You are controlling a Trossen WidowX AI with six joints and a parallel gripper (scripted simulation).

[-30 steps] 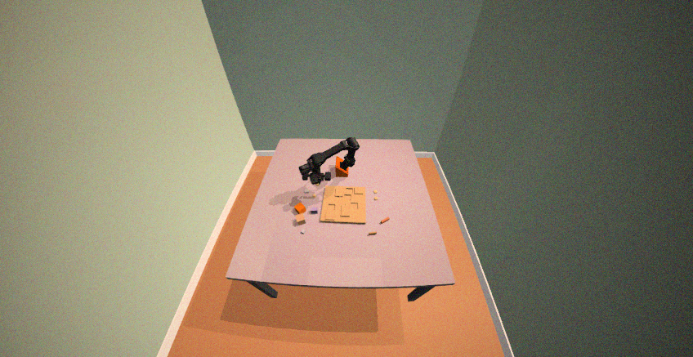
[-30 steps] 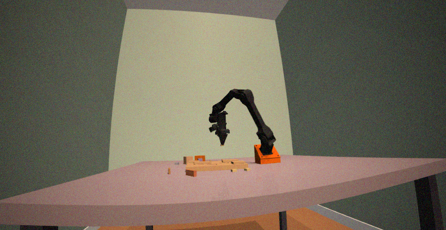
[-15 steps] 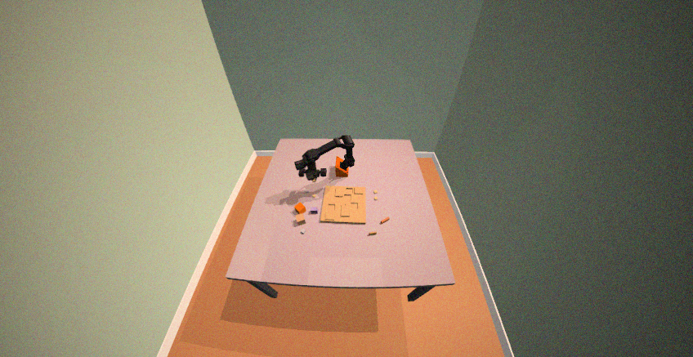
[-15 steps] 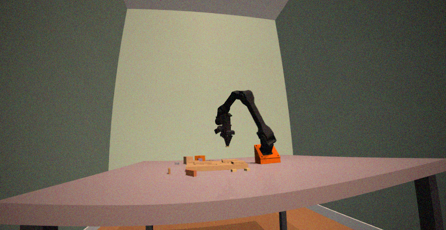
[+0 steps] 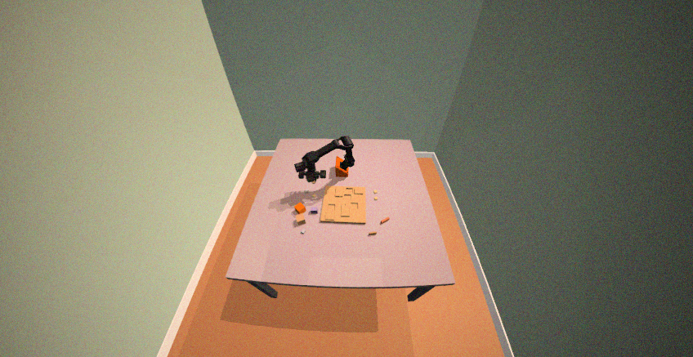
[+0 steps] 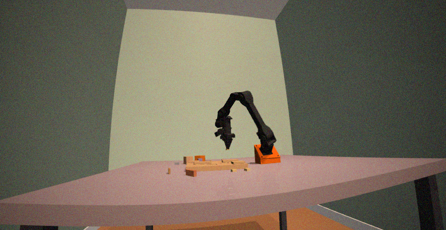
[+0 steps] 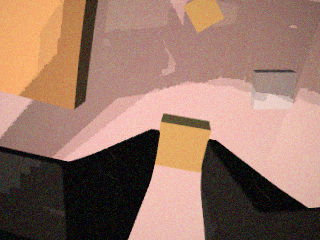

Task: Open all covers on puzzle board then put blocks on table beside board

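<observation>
Now: gripper tip 1 cm short of the grey block, 6 cm to the left of it and 9 cm above it. Also, from my gripper tip: tan cube (26 cm ahead, 7 cm to the right, 7 cm below); purple piece (19 cm ahead, 1 cm to the left, 7 cm below); orange block (18 cm ahead, 9 cm to the right, 7 cm below).
</observation>
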